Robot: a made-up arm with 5 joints.
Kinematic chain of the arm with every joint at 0, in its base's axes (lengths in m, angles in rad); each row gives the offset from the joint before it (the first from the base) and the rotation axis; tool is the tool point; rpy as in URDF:
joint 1: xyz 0.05 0 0.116 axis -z
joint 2: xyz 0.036 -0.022 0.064 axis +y
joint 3: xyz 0.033 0 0.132 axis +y
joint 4: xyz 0.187 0 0.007 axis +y
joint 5: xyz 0.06 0.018 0 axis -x
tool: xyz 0 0 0 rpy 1.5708 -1.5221 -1.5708
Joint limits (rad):
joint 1: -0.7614..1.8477
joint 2: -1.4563..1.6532
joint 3: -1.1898..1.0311
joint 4: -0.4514..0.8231
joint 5: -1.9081..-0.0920
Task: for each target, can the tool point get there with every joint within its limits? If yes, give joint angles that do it. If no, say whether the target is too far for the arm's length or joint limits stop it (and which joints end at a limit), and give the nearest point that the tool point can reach.
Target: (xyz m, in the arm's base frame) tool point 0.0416 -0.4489 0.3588
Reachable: no: too far | nearest point 0.0428 -0.3872 0.3321 | short by 0.067 m
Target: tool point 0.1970 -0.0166 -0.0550
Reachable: yes | joints 0.0855 1.2478 0.4241 0.0972 -1.5835
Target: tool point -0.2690 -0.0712 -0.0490
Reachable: no: joint limits stop it (at a limit: joint 2, joint 3) | nearest point -0.0062 -0.0125 0.0304 | short by 0.281 m
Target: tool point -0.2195 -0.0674 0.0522
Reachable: no: joint limits stop it (at a limit: joint 2, joint 3) | nearest point -0.0082 -0.0146 0.0484 | short by 0.218 m
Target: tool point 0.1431 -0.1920 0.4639
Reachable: yes | joints 1.1007 -0.3115 -0.4726 0.5984 -0.4041
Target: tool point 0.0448 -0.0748 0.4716
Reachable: yes | joints 1.5867 -1.0623 0.0210 0.4473 -0.7914
